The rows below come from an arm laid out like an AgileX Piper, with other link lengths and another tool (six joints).
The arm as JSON. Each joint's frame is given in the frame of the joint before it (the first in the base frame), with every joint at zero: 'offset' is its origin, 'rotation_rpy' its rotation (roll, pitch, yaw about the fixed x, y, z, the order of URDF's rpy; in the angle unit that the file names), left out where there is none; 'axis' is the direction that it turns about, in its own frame. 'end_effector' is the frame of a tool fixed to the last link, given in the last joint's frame.
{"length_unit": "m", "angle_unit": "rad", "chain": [
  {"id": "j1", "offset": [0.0, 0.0, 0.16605], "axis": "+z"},
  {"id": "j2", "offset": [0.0, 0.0, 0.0], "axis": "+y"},
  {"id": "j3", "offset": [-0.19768, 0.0, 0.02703], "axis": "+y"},
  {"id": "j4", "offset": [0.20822, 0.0, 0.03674], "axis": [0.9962, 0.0, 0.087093]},
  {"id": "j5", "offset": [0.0, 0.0, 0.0], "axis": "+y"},
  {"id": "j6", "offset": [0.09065, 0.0, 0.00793], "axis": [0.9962, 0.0, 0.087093]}
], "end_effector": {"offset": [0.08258, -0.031, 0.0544], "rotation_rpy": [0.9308, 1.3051, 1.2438]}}
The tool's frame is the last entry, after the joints.
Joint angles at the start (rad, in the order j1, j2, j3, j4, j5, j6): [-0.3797 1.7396 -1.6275 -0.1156 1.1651 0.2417]
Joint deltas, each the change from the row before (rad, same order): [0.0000 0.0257 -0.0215 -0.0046 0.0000 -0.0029]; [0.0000 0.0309 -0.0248 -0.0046 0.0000 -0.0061]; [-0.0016 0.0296 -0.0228 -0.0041 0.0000 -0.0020]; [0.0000 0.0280 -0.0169 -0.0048 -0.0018 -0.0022]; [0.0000 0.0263 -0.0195 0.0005 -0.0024 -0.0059]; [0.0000 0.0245 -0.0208 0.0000 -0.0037 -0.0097]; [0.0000 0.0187 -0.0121 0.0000 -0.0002 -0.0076]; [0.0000 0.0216 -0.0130 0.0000 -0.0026 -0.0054]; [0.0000 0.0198 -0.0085 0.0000 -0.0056 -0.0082]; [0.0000 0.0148 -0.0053 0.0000 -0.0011 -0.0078]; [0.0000 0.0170 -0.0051 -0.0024 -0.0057 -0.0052]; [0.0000 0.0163 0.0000 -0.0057 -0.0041 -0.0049]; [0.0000 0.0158 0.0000 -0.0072 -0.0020 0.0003]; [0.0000 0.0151 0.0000 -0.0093 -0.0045 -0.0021]
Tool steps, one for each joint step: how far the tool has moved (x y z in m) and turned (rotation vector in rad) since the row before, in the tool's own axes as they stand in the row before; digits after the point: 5 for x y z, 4 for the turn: [-0.00287 -0.00002 0.00430 0.0055 0.0032 -0.0044]; [-0.00308 0.00000 0.00560 0.0063 0.0059 -0.0072]; [-0.00273 -0.00095 0.00547 0.0068 0.0050 -0.0015]; [-0.00162 -0.00097 0.00626 0.0077 0.0077 -0.0033]; [-0.00205 0.00037 0.00562 0.0013 0.0060 -0.0050]; [-0.00280 0.00095 0.00476 -0.0002 0.0031 -0.0097]; [-0.00080 -0.00007 0.00449 0.0025 0.0081 -0.0063]; [-0.00098 -0.00021 0.00534 0.0022 0.0072 -0.0045]; [-0.00063 -0.00024 0.00564 0.0019 0.0079 -0.0076]; [0.00027 -0.00052 0.00453 0.0031 0.0101 -0.0062]; [-0.00026 -0.00081 0.00512 0.0039 0.0069 -0.0058]; [0.00093 -0.00191 0.00573 0.0089 0.0116 -0.0062]; [0.00122 -0.00241 0.00539 0.0107 0.0111 -0.0016]; [0.00054 -0.00219 0.00500 0.0111 0.0086 -0.0058]
